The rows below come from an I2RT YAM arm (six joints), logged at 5 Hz.
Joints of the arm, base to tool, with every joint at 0 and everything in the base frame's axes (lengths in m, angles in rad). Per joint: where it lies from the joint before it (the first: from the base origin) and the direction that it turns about. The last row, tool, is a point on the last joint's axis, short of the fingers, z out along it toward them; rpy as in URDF.
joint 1: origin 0 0 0.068 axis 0 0 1
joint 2: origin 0.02 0.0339 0.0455 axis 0 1 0
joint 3: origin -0.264 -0.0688 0 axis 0 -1 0
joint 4: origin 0.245 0.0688 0.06 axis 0 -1 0
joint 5: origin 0.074 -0.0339 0.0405 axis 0 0 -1
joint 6: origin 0.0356 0 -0.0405 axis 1 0 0
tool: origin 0 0 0 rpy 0 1.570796 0
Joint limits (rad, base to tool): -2.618..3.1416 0..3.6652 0..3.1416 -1.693..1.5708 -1.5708..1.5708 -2.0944..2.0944
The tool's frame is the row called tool.
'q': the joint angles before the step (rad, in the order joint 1, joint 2, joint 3, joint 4, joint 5, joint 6). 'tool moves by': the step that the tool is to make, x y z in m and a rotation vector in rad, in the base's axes. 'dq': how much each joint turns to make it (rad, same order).
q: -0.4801 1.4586 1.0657 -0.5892 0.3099 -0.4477
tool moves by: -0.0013 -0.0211 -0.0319 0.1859 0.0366 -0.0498
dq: -0.0779 0.1040 0.0019 -0.0337 -0.1381 0.0484
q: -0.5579 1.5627 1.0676 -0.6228 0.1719 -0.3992
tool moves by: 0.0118 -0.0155 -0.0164 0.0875 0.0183 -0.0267
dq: -0.0273 0.1076 0.0586 -0.0174 -0.0584 0.0257
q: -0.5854 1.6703 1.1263 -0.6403 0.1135 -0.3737
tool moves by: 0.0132 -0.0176 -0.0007 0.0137 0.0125 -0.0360
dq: -0.0210 0.0839 0.0972 -0.0331 0.0015 0.0157
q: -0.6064 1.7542 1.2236 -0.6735 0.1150 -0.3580
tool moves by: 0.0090 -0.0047 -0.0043 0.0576 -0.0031 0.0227
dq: -0.0019 0.0509 0.0500 -0.0288 -0.0545 -0.0062
